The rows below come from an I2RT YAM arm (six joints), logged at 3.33 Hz.
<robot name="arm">
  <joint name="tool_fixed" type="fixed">
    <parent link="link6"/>
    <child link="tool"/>
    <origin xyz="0 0 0" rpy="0 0 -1.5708"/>
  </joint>
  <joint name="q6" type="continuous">
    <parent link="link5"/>
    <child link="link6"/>
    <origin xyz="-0.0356 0 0.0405" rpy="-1.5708 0 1.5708"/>
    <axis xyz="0 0 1"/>
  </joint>
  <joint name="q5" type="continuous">
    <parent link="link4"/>
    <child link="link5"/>
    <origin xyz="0.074 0.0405 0.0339" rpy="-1.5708 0 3.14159"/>
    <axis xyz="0 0 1"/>
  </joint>
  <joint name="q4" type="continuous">
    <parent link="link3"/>
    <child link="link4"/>
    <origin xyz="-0.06 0.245 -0.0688" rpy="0 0 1.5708"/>
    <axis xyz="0 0 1"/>
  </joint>
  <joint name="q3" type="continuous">
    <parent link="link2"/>
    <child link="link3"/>
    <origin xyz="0 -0.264 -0.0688" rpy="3.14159 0 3.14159"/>
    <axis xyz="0 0 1"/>
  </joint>
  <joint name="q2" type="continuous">
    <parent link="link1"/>
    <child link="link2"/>
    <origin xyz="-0.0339 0.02 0.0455" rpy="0 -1.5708 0"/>
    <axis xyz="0 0 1"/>
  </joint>
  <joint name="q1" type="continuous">
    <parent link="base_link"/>
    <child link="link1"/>
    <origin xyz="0 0 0.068" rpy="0 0 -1.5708"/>
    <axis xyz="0 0 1"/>
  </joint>
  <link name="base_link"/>
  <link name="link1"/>
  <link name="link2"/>
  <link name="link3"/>
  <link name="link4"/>
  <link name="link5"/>
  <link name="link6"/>
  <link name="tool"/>
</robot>
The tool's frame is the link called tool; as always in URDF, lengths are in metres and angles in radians. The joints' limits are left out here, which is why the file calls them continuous.
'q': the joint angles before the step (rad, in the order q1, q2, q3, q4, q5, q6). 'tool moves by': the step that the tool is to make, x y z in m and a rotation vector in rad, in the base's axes. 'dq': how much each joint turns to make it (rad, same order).
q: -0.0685, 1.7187, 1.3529, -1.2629, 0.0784, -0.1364
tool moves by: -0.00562, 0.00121, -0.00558, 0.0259, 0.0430, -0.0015
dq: 0.0000, 0.0000, -0.0237, -0.0210, -0.0229, -0.0003
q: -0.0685, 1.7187, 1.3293, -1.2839, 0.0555, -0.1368
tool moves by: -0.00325, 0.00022, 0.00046, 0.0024, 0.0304, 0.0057
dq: 0.0000, 0.0001, 0.0003, -0.0305, 0.0004, -0.0057
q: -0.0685, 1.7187, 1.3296, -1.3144, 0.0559, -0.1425
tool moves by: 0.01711, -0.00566, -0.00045, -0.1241, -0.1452, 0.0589
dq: -0.0011, 0.0000, 0.0001, 0.1598, 0.1167, -0.0542
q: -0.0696, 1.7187, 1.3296, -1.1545, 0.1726, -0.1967
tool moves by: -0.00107, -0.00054, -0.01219, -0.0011, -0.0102, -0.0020
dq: -0.0019, 0.0000, -0.0492, 0.0595, 0.0004, 0.0001
